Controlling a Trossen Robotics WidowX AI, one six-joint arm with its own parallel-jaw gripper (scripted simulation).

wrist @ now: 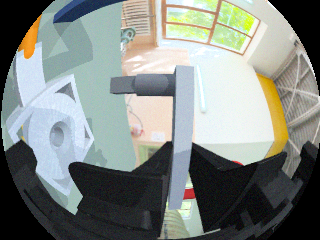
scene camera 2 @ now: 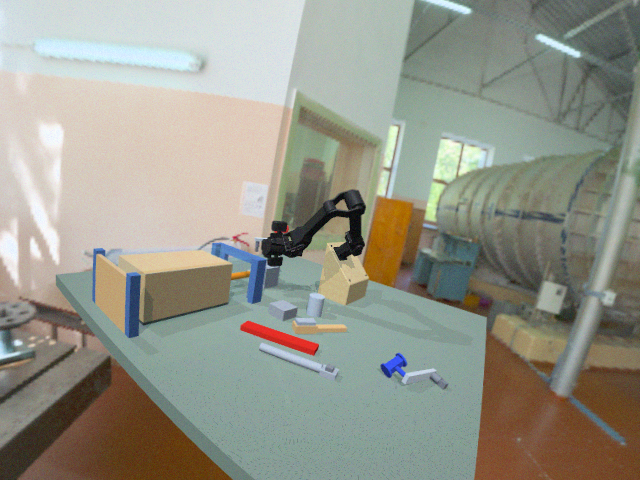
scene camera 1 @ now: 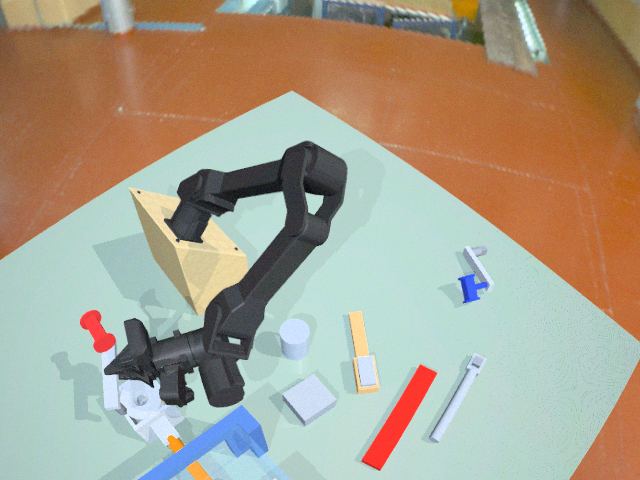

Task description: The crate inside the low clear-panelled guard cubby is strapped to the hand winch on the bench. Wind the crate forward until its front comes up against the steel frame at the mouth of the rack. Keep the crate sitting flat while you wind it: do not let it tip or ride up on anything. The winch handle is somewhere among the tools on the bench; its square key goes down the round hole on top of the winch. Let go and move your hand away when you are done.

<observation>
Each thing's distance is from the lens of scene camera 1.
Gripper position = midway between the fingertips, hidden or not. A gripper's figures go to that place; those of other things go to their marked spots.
my gripper (scene camera 1: 105, 374): 81 cm
grey block (scene camera 1: 308, 400): 90 cm
winch handle (scene camera 1: 111, 384): 79 cm
pale grey winch (scene camera 1: 132, 392): 90 cm
The marked spots on the pale grey winch and the winch handle are 12 cm apart.
</observation>
